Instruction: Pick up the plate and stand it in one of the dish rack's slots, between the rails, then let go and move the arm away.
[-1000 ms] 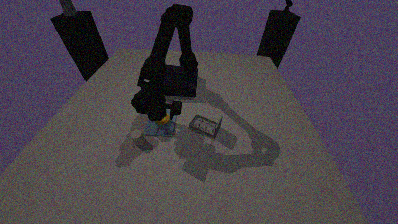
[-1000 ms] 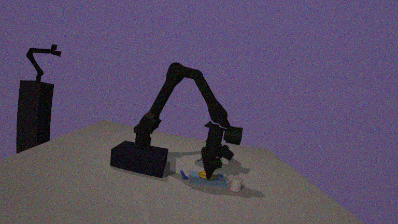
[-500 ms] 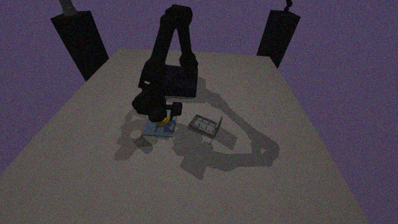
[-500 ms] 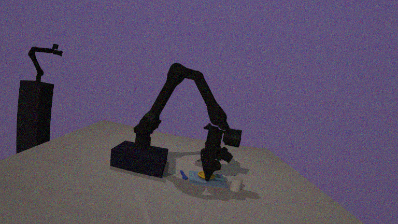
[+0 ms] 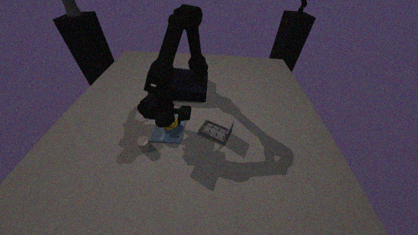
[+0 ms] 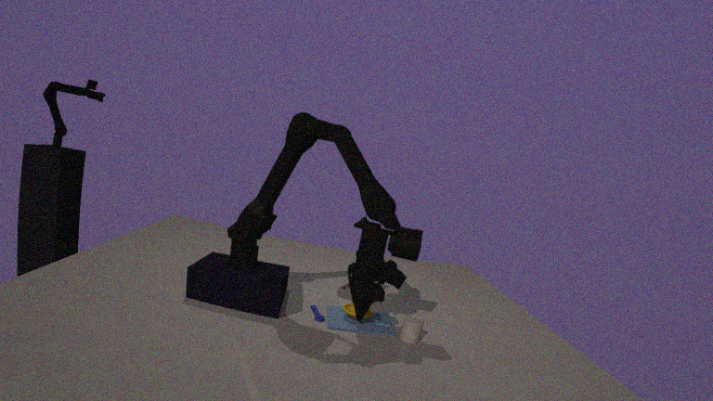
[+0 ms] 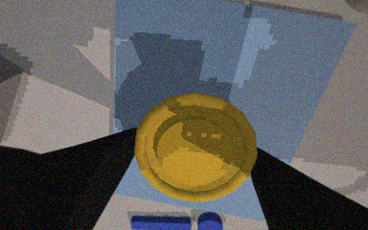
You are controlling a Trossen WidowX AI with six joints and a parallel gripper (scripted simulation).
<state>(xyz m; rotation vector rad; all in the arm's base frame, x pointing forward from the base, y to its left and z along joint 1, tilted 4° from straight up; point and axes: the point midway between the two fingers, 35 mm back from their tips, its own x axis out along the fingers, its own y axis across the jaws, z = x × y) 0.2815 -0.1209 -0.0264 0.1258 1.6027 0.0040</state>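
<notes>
My gripper tip is now 190 mm to the right of the grey dish rack, 40 mm short of it and 10 mm below it. Also, from my gripper tip: yellow plate: 10 mm above; then white cup: 100 mm ahead, 90 mm to the right, 10 mm above; then blue spoon: 90 mm behind, 10 mm below.
</notes>
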